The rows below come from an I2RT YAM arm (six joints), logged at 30 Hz.
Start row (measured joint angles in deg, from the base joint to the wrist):
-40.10, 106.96, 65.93, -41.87, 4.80, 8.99
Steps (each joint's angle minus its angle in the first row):
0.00, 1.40, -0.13, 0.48, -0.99, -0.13
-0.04, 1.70, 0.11, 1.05, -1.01, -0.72
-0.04, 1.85, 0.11, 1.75, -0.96, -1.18
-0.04, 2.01, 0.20, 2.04, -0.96, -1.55
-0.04, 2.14, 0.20, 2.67, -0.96, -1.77
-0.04, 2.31, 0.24, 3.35, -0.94, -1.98
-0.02, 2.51, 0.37, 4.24, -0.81, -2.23
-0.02, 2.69, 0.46, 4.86, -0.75, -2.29
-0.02, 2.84, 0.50, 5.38, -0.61, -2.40
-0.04, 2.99, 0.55, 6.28, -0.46, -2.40
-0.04, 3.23, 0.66, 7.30, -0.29, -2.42
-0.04, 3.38, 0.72, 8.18, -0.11, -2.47
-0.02, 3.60, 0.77, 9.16, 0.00, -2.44
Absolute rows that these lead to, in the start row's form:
-40.10, 108.36, 65.80, -41.39, 3.81, 8.86
-40.14, 108.66, 66.04, -40.82, 3.79, 8.27
-40.14, 108.81, 66.04, -40.12, 3.84, 7.81
-40.14, 108.97, 66.13, -39.83, 3.84, 7.44
-40.14, 109.10, 66.13, -39.20, 3.84, 7.22
-40.14, 109.27, 66.17, -38.52, 3.86, 7.01
-40.12, 109.47, 66.30, -37.63, 3.99, 6.76
-40.12, 109.65, 66.39, -37.01, 4.05, 6.70
-40.12, 109.80, 66.43, -36.49, 4.19, 6.59
-40.14, 109.95, 66.48, -35.59, 4.34, 6.59
-40.14, 110.19, 66.59, -34.57, 4.51, 6.57
-40.14, 110.34, 66.65, -33.69, 4.69, 6.52
-40.12, 110.56, 66.70, -32.71, 4.80, 6.55

